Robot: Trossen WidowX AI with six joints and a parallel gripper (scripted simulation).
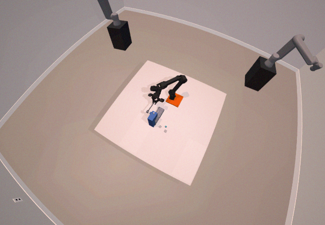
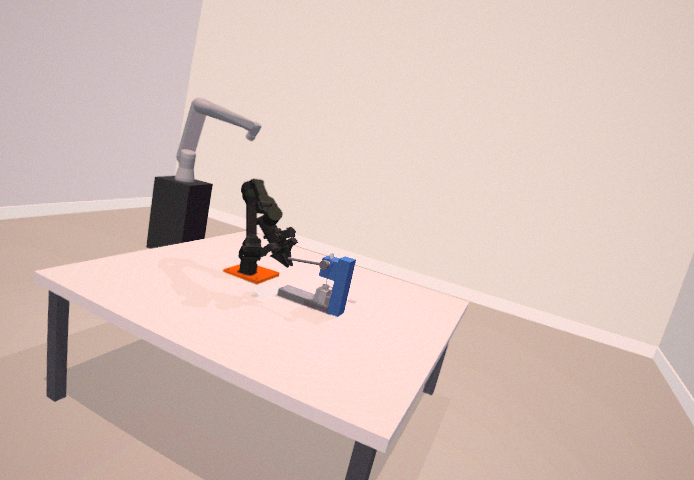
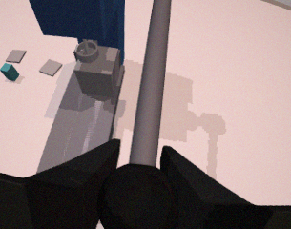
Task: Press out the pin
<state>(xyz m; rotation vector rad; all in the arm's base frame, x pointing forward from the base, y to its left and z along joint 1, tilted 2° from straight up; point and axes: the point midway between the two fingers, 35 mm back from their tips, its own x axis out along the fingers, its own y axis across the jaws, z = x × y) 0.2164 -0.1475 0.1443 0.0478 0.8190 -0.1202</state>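
The lever is 50 mm ahead of my gripper tip and 40 mm above it. Round my gripper tip: pale pin: 130 mm ahead, 60 mm to the left, 130 mm below.
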